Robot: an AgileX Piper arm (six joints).
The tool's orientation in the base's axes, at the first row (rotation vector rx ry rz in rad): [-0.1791, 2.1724, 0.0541]
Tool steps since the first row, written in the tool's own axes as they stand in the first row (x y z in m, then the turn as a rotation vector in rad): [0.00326, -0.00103, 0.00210, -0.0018, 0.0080, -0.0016]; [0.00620, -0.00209, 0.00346, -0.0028, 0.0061, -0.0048]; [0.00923, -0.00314, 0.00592, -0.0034, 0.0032, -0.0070]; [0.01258, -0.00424, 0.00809, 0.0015, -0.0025, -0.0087]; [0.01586, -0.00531, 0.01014, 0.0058, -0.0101, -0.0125]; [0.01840, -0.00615, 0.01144, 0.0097, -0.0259, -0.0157]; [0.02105, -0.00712, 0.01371, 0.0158, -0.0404, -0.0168]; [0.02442, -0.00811, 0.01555, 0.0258, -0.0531, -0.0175]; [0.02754, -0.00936, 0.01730, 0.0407, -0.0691, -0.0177]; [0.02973, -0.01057, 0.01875, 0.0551, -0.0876, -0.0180]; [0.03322, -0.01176, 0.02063, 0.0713, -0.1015, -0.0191]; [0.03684, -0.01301, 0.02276, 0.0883, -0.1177, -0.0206]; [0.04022, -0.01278, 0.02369, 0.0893, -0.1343, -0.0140]
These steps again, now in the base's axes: [0.00003, -0.00115, -0.00384, -0.0015, 0.0079, 0.0022]; [-0.00036, -0.00237, -0.00700, -0.0032, 0.0058, 0.0049]; [0.00010, -0.00347, -0.01086, -0.0043, 0.0028, 0.0067]; [0.00014, -0.00469, -0.01482, -0.0075, -0.0036, 0.0038]; [0.00013, -0.00589, -0.01865, -0.0119, -0.0119, 0.0027]; [-0.00012, -0.00686, -0.02145, -0.0144, -0.0283, 0.0018]; [0.00039, -0.00786, -0.02490, -0.0165, -0.0434, -0.0022]; [0.00014, -0.00901, -0.02868, -0.0208, -0.0571, -0.0096]; [-0.00001, -0.01040, -0.03221, -0.0270, -0.0746, -0.0213]; [0.00012, -0.01168, -0.03480, -0.0326, -0.0945, -0.0324]; [-0.00013, -0.01303, -0.03870, -0.0405, -0.1101, -0.0447]; [-0.00025, -0.01443, -0.04285, -0.0488, -0.1281, -0.0573]; [-0.00142, -0.01447, -0.04616, -0.0416, -0.1439, -0.0614]
